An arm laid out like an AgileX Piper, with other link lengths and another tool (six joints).
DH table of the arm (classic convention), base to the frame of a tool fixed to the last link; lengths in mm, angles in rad. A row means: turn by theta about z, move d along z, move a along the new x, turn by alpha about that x. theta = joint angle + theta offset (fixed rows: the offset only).
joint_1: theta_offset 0, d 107.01, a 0, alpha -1.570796
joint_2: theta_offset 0.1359, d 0, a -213.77, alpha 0
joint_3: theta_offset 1.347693, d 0, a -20.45, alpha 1.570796
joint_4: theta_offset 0, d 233.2, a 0, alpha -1.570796
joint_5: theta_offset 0, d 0, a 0, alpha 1.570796
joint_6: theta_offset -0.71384, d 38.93, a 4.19, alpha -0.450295
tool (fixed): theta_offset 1.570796, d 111.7, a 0, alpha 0
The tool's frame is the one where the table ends.
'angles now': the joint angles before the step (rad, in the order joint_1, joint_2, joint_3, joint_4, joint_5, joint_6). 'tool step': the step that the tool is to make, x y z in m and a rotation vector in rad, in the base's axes. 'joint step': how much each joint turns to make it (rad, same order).
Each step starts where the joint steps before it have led.
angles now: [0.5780 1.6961 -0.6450 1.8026 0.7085 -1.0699]
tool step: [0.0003 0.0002 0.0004 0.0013 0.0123 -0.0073]
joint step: [0.0000 0.0000 0.0003 -0.0007 0.0001 0.0147]
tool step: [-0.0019 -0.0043 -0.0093 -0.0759 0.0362 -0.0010]
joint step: [0.0001 0.0001 -0.0004 -0.1031 -0.0489 0.1019]
